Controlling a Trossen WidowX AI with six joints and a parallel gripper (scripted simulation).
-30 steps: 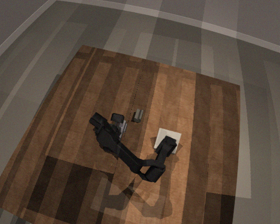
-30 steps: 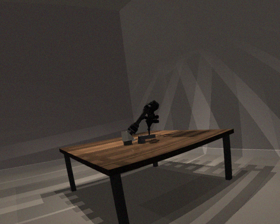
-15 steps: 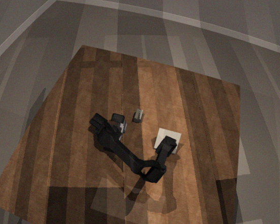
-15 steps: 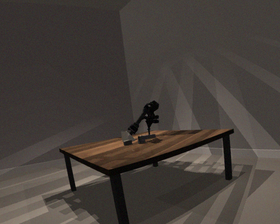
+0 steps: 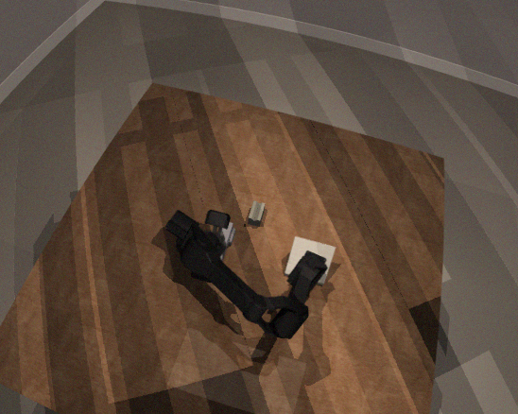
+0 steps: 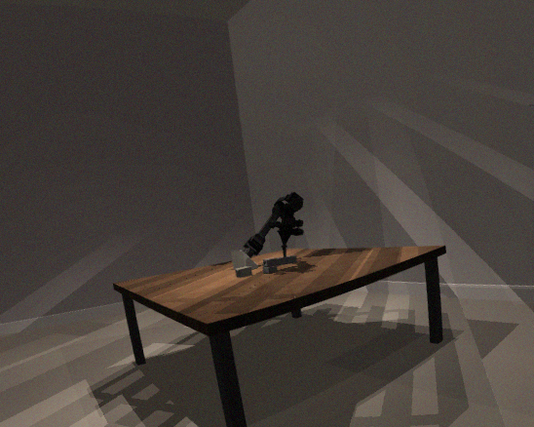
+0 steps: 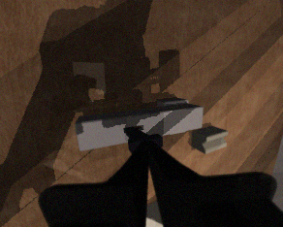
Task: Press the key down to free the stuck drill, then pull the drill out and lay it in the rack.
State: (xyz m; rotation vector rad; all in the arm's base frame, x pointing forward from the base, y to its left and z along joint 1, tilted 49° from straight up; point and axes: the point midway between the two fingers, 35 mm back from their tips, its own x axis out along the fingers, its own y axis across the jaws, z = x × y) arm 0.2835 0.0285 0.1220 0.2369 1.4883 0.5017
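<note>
Right now the dark key is 30 mm below my gripper tip. Round my gripper tip: drill 60 mm to the right, 70 mm below; then grey drill block 40 mm to the right, 80 mm below; then rack 50 mm behind, 210 mm to the right, 100 mm below.
</note>
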